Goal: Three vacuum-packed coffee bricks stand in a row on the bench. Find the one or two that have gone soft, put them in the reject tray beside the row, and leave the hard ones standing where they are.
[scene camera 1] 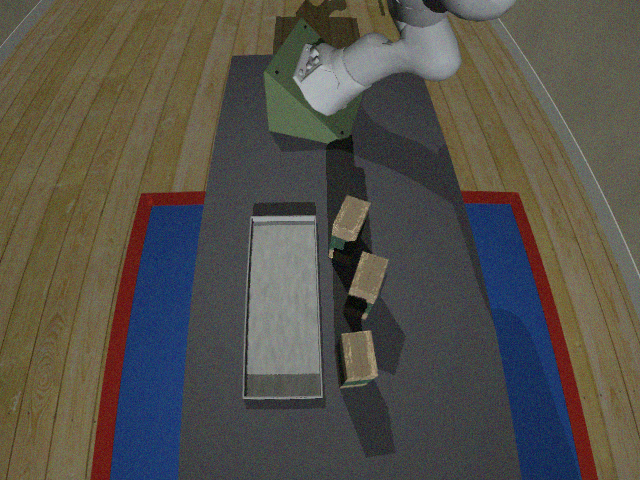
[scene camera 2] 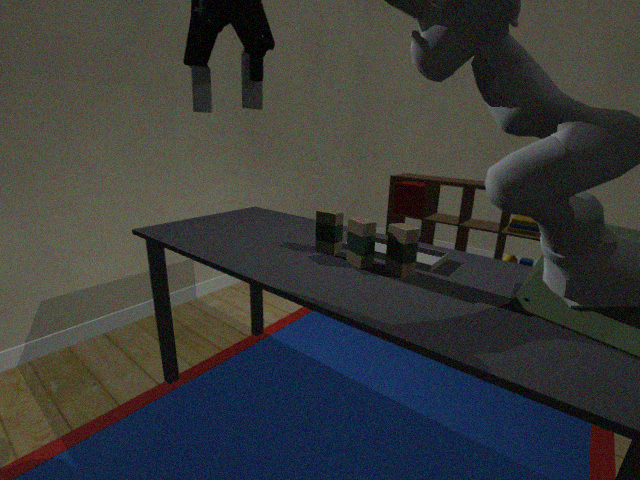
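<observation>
Three tan coffee bricks with dark green bands stand upright, apart, in a slightly uneven row on the bench (scene camera 1: 434, 413) (scene camera 2: 222, 242). The brick nearest the arm's base (scene camera 1: 351, 218) (scene camera 2: 402, 250), the middle brick (scene camera 1: 369, 277) (scene camera 2: 360, 242) and the far-end brick (scene camera 1: 358, 357) (scene camera 2: 329, 232) show no clear sign of which is soft. The white reject tray (scene camera 1: 283, 299) (scene camera 2: 431, 257) lies beside the row and is empty. My gripper (scene camera 2: 227, 98) is open and empty, pointing down high above the bench in scene camera 2; it does not show in scene camera 1.
The arm's green base plate (scene camera 1: 294, 111) (scene camera 2: 547, 294) stands at the other end of the bench. A blue mat with a red border (scene camera 1: 149, 310) (scene camera 2: 289, 403) lies on the floor below. A brown shelf unit (scene camera 2: 465, 217) stands behind the bench.
</observation>
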